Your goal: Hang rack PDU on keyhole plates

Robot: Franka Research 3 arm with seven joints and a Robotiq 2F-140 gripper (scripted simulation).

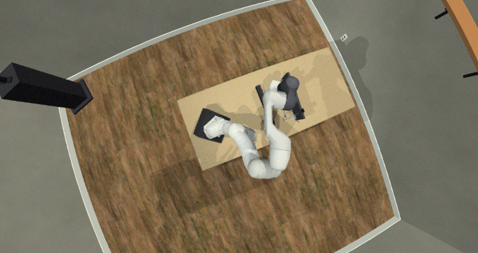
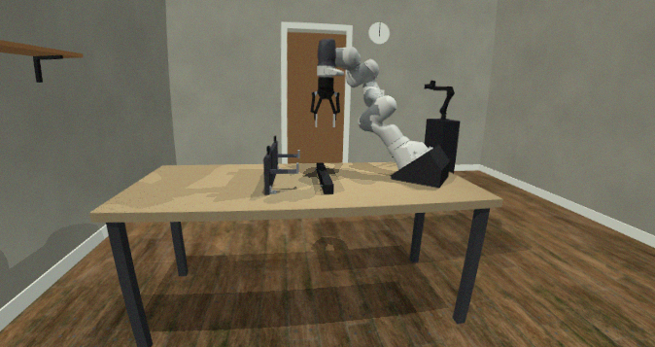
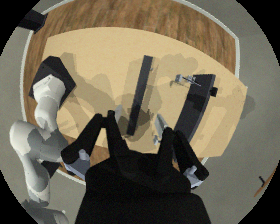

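Right now the rack PDU is 28 cm below my hand, 2 cm ahead of it and 1 cm to the right of it. From my hand the other things lie so: stand (25 cm ahead, 22 cm below, 10 cm to the right).
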